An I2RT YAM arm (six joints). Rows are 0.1 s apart.
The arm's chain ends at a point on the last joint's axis. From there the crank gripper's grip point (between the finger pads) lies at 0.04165 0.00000 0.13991 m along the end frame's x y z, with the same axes.
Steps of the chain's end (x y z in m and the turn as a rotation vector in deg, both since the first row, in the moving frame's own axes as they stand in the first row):
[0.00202 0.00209 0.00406 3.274 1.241 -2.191]
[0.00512 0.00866 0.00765 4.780 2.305 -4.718]
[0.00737 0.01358 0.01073 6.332 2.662 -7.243]
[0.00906 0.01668 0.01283 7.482 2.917 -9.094]
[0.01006 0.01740 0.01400 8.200 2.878 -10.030]
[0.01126 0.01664 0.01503 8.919 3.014 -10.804]
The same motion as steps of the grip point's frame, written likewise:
[0.00485 -0.00752 0.00285 3.274 1.241 -2.191]
[0.01008 -0.00656 0.00524 4.780 2.305 -4.718]
[0.01249 -0.00735 0.00751 6.332 2.662 -7.243]
[0.01411 -0.00844 0.00893 7.482 2.917 -9.094]
[0.01459 -0.01013 0.00980 8.200 2.878 -10.030]
[0.01571 -0.01321 0.01037 8.919 3.014 -10.804]

